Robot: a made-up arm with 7 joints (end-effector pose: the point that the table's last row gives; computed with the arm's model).
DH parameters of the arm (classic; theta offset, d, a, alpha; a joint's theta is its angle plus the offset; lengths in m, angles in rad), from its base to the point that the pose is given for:
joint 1: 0 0.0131 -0.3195 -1.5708
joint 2: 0 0.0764 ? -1.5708
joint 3: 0 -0.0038 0.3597 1.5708
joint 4: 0 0.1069 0.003 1.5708
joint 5: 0 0.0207 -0.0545 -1.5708
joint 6: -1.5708 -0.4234 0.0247 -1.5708
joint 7: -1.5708 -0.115 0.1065 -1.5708
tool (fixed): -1.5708 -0.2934 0 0
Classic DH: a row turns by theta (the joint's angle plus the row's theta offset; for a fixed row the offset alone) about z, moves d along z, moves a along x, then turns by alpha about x.
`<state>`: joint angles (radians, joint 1 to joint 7).
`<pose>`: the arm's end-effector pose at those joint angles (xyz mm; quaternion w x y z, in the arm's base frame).
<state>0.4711 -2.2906 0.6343 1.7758 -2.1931 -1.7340 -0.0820</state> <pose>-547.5 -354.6 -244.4 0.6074 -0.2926 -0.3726 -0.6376</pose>
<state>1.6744 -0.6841 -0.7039 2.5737 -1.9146 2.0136 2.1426</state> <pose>-408.3 -360.5 219.8 0.5920 0.4936 -0.4430 -0.4580</pose>
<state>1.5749 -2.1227 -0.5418 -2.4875 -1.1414 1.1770 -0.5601</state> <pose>-692.7 -121.2 393.6 0.3491 -0.6461 0.5853 -0.3437</pose>
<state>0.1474 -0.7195 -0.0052 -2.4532 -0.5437 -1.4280 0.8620</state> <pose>-281.5 25.2 120.5 0.6784 0.0253 0.7283 -0.0934</pose>
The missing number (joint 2, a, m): -0.3633
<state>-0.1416 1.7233 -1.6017 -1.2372 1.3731 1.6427 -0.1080</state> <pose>66.8 384.4 56.8 0.6256 0.0742 0.0831 0.7722</pose>
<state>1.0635 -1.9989 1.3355 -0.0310 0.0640 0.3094 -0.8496</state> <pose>257.8 58.7 -631.2 0.8465 0.4661 -0.2509 -0.0571</pose>
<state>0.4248 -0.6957 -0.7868 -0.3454 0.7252 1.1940 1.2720</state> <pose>-581.8 74.1 56.6 0.8292 -0.0522 0.2404 0.5019</pose>
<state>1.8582 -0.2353 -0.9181 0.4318 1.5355 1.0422 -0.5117</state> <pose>-516.8 -112.8 -118.4 0.6126 0.4091 0.3637 -0.5702</pose>
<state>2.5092 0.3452 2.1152 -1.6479 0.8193 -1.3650 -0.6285</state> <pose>802.1 -250.8 736.6 0.1045 -0.1066 0.9654 -0.2138</pose>
